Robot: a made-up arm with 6 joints. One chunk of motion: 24 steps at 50 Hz.
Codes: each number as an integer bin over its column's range. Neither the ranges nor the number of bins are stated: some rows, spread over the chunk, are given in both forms.
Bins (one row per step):
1: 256 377 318 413 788 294
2: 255 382 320 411 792 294
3: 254 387 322 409 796 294
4: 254 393 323 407 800 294
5: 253 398 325 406 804 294
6: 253 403 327 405 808 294
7: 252 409 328 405 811 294
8: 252 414 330 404 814 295
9: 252 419 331 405 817 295
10: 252 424 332 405 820 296
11: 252 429 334 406 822 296
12: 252 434 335 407 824 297
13: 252 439 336 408 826 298
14: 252 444 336 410 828 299
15: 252 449 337 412 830 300
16: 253 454 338 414 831 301
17: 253 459 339 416 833 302
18: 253 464 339 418 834 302
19: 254 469 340 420 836 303
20: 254 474 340 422 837 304
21: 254 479 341 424 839 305
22: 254 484 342 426 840 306
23: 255 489 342 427 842 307
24: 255 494 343 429 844 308
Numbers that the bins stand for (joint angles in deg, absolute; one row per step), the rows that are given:
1: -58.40 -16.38 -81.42 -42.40 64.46 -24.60
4: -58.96 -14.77 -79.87 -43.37 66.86 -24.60
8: -59.53 -12.65 -77.71 -43.86 69.65 -24.40
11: -59.53 -11.13 -76.47 -43.54 71.25 -24.19
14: -59.53 -9.62 -75.85 -42.89 72.45 -23.58
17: -59.25 -8.10 -74.92 -41.91 73.45 -22.96
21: -58.96 -6.08 -74.30 -40.62 74.64 -22.35
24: -58.68 -4.57 -73.68 -39.80 75.64 -21.74
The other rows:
2: -58.68 -15.88 -80.80 -42.73 65.26 -24.60
3: -58.96 -15.37 -80.18 -43.05 66.06 -24.60
5: -59.25 -14.26 -79.25 -43.54 67.66 -24.60
6: -59.25 -13.76 -78.63 -43.70 68.46 -24.60
7: -59.53 -13.15 -78.33 -43.70 69.06 -24.60
9: -59.53 -12.14 -77.40 -43.70 70.25 -24.40
10: -59.53 -11.64 -77.09 -43.70 70.85 -24.19
12: -59.53 -10.63 -76.16 -43.37 71.65 -23.99
13: -59.53 -10.12 -75.85 -43.21 72.05 -23.78
15: -59.53 -9.11 -75.54 -42.56 72.85 -23.37
16: -59.25 -8.61 -75.23 -42.24 73.05 -23.17
18: -59.25 -7.60 -74.92 -41.59 73.65 -22.96
19: -58.96 -7.09 -74.61 -41.26 74.05 -22.76
20: -58.96 -6.59 -74.61 -40.94 74.24 -22.55
22: -58.96 -5.58 -73.99 -40.29 74.84 -22.15
23: -58.68 -5.07 -73.99 -40.13 75.24 -21.94

